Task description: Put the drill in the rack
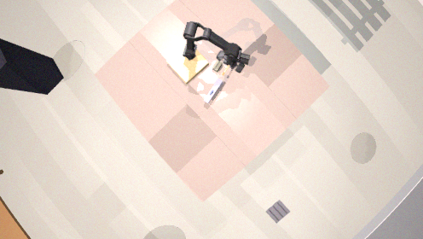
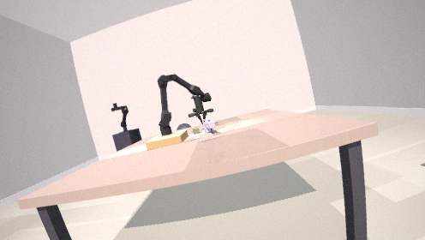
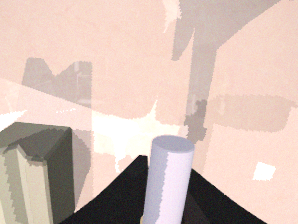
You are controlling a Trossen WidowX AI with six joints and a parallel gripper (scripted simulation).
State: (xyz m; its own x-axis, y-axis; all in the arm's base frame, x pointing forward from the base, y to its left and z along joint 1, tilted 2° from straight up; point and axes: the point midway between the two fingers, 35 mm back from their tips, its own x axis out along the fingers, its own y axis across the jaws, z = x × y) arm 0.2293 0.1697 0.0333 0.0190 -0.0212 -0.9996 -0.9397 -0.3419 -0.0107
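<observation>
Right now the drill is 4 cm to the right of my gripper tip, 3 cm above it and 1 cm ahead of it. From my gripper tip the other things lie so: dark block: 6 cm to the right, 5 cm behind, 3 cm below; dark blue key: 22 cm to the right, 8 cm ahead, 1 cm above.
</observation>
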